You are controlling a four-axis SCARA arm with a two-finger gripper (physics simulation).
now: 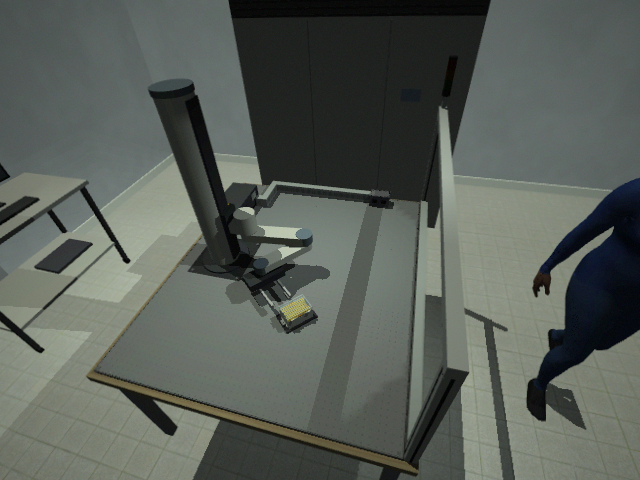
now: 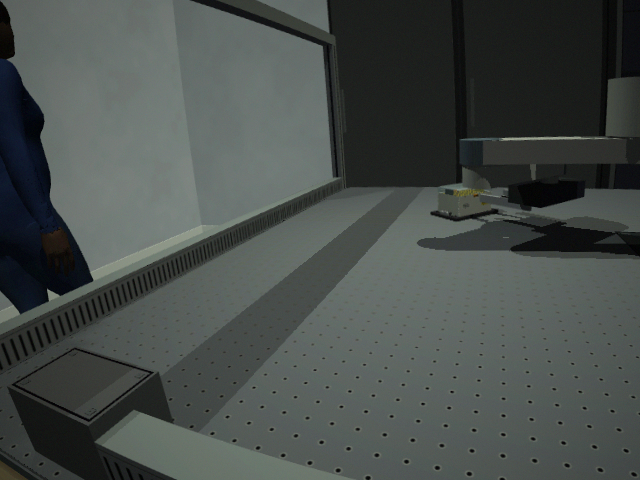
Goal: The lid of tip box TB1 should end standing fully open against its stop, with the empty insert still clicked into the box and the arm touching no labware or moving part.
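Places are measured from the arm's base along level axes (x right, y ahead, z up), in millimetres.
Pixels of known places: gripper, fingertip midpoint: [image 1: 281, 301] [image 2: 492, 195]; arm's base, link origin: [image 1: 226, 258].
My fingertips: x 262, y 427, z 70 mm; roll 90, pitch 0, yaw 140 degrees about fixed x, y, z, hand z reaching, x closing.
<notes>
For each thing: its top centre in the pictures, then the offset to it from my fingertips. "pt": a spot on its surface instead.
- Tip box TB1, top centre: [image 2: 464, 185] [image 1: 295, 306] dy +74, dx +25, dz +21 mm
- yellow insert, top centre: [image 2: 464, 186] [image 1: 295, 306] dy +74, dx +25, dz +18 mm
- lid, surface spot: [image 2: 451, 189] pt dy +106, dx -21, dz +18 mm
- framed screen, surface spot: [image 1: 448, 232] pt dy +591, dx +49, dz +550 mm
- grey block, surface spot: [image 2: 87, 384] pt dy +310, dx -932, dz +18 mm
Tip box TB1 [image 1: 296, 311] [image 2: 461, 204] sits upright on a dark base plate [image 1: 302, 326] [image 2: 455, 217], with a yellow insert [image 1: 295, 308] in its top. Something clear and pale, seemingly the lid [image 2: 451, 189], shows at the box top; its angle is too small and faint to tell. Whether the insert is fully clicked in cannot be made out. My gripper [image 1: 281, 303] [image 2: 487, 198] is shut with nothing between its two long fingers, which still stand apart. The fingertips are right at the arm-side edge of the box; whether they touch box or lid cannot be told.
The arm column [image 1: 193, 175] stands at the table's left edge. A framed screen [image 1: 448, 232] [image 2: 258, 87] runs along the right side. A grey block [image 1: 379, 196] [image 2: 87, 384] and a low rail [image 1: 320, 189] [image 2: 206, 449] stand at the back. A person [image 1: 610, 279] [image 2: 23, 170] is beyond the screen.
</notes>
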